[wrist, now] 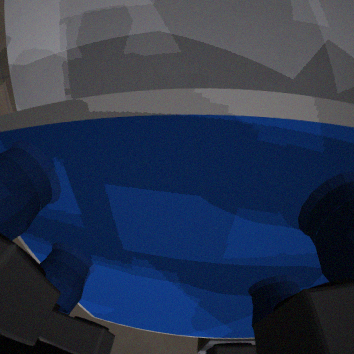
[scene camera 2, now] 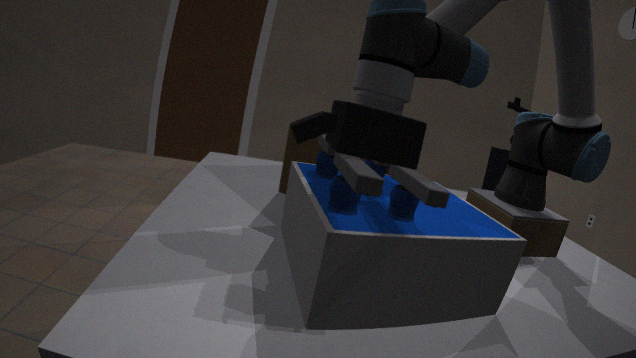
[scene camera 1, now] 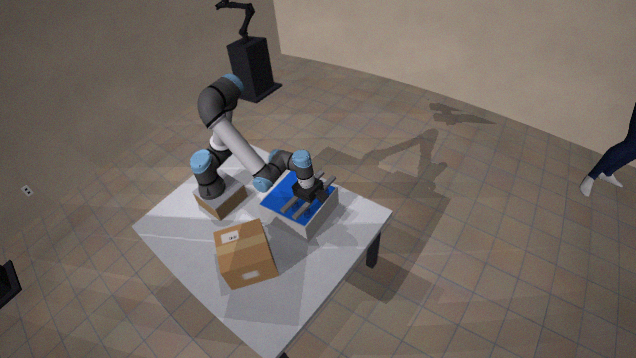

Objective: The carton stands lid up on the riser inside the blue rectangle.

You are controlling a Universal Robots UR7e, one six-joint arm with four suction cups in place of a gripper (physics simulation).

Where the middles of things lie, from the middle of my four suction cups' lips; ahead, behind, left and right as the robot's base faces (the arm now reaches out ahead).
Scene:
Right now my suction cup is 70 mm past the grey riser (scene camera 2: 365, 271), 70 mm above it and 10 mm to the left of it. Also, from my suction cup: brown carton (scene camera 1: 244, 256) 380 mm to the right, 90 mm behind, 50 mm below.

